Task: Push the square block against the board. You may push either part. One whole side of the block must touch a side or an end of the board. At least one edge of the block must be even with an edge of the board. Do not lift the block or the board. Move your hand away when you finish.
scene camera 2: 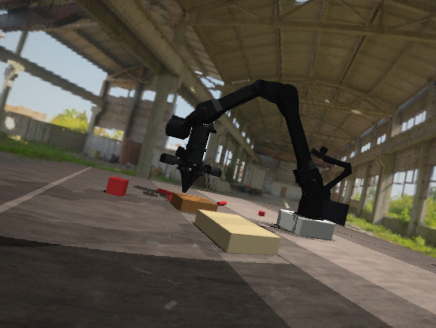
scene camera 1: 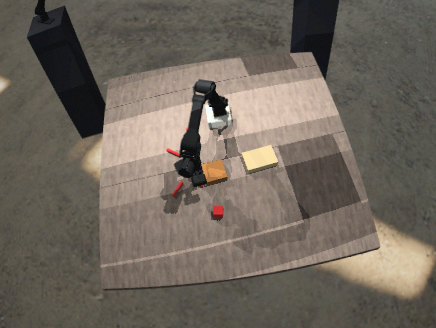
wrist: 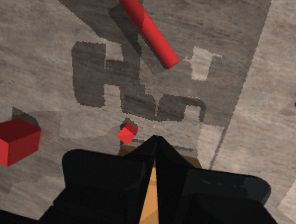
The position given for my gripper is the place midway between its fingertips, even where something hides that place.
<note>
My gripper (scene camera 2: 183, 192) is shut and holds nothing. Further things: a board (scene camera 2: 234, 234).
My gripper is seen too in the wrist view (wrist: 156, 139). The wrist view does not show the board: it is out of frame.
</note>
